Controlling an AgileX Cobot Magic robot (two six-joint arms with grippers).
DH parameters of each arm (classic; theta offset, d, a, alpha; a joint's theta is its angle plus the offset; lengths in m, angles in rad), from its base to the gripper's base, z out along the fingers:
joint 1: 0 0.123 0 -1.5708
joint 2: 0.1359 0 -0.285 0
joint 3: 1.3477 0 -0.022 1.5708
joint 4: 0 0.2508 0 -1.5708
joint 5: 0 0 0.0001 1.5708
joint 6: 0 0.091 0 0
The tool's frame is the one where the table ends.
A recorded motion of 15 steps. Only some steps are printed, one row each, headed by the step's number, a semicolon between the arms.
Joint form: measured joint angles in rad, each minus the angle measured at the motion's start. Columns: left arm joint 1, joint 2, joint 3, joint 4, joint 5, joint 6; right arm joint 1, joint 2, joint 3, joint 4, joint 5, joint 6.
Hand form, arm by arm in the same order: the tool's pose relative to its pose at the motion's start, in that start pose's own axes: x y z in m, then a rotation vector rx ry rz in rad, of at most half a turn. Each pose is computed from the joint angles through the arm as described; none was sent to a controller.
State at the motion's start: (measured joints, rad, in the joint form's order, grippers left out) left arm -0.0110 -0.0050 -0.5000 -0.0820 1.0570 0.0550; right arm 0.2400 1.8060 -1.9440 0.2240 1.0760 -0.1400
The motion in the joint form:
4: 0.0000 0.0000 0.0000 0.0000 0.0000 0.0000; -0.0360 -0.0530 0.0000 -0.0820 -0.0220 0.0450
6: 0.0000 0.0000 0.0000 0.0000 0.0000 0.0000; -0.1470 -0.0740 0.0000 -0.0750 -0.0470 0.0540
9: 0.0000 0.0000 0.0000 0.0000 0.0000 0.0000; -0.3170 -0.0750 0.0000 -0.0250 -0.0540 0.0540
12: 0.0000 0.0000 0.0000 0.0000 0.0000 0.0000; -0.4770 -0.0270 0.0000 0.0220 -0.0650 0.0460
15: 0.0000 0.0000 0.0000 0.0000 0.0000 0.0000; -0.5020 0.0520 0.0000 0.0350 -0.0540 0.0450
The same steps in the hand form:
4: 0.0000 0.0000 0.0000 0.0000 0.0000 0.0000; -0.0037 -0.0155 -0.0282 0.1003 -0.0692 0.0224
6: 0.0000 0.0000 0.0000 0.0000 0.0000 0.0000; -0.0035 -0.0543 -0.0485 0.1761 -0.1269 0.1072
9: 0.0000 0.0000 0.0000 0.0000 0.0000 0.0000; 0.0063 -0.1114 -0.0692 0.2548 -0.1631 0.2464
12: 0.0000 0.0000 0.0000 0.0000 0.0000 0.0000; 0.0247 -0.1726 -0.0729 0.3242 -0.1611 0.3840
15: 0.0000 0.0000 0.0000 0.0000 0.0000 0.0000; 0.0365 -0.1968 -0.0429 0.3133 -0.0852 0.4371

